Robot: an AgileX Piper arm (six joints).
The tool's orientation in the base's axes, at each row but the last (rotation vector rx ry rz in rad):
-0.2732 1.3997 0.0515
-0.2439 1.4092 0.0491
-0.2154 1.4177 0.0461
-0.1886 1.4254 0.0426
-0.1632 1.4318 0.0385
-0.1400 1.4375 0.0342
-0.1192 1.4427 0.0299
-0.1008 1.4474 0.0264
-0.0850 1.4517 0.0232
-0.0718 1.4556 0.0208
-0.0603 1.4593 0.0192
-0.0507 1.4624 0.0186
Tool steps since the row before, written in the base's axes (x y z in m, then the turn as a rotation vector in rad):
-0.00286 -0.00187 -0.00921 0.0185 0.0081 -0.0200
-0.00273 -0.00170 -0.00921 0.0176 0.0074 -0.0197
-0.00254 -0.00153 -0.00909 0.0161 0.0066 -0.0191
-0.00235 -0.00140 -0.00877 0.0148 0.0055 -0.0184
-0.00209 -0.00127 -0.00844 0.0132 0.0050 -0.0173
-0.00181 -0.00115 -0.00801 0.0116 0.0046 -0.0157
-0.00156 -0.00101 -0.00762 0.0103 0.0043 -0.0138
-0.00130 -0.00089 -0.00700 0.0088 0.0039 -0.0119
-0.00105 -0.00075 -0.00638 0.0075 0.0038 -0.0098
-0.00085 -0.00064 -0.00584 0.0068 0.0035 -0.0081
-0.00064 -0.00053 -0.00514 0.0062 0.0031 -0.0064
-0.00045 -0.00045 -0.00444 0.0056 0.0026 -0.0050
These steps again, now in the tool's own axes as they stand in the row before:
0.00873 0.00022 -0.00450 0.0218 0.0074 0.0167
0.00877 0.00012 -0.00428 0.0214 0.0068 0.0158
0.00869 0.00001 -0.00399 0.0206 0.0062 0.0142
0.00842 -0.00013 -0.00368 0.0199 0.0052 0.0129
0.00813 -0.00024 -0.00332 0.0186 0.0048 0.0114
0.00775 -0.00034 -0.00293 0.0168 0.0045 0.0100
0.00740 -0.00037 -0.00258 0.0148 0.0042 0.0089
0.00682 -0.00041 -0.00220 0.0127 0.0038 0.0076
0.00623 -0.00040 -0.00184 0.0105 0.0037 0.0066
0.00572 -0.00038 -0.00154 0.0087 0.0034 0.0060
0.00505 -0.00035 -0.00123 0.0070 0.0030 0.0056
0.00437 -0.00033 -0.00094 0.0055 0.0025 0.0051

